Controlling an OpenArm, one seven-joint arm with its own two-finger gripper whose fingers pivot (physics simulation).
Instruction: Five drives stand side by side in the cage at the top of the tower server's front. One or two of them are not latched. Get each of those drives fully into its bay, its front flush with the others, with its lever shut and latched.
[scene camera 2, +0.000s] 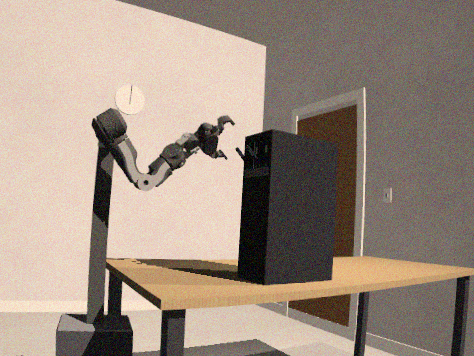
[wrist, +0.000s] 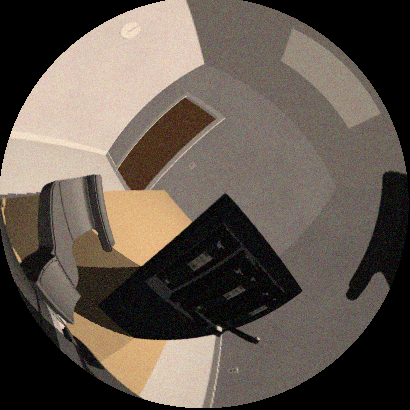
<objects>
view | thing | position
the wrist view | my gripper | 204, 232
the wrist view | drive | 267, 290
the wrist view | black tower server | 134, 306
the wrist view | drive cage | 159, 286
</objects>
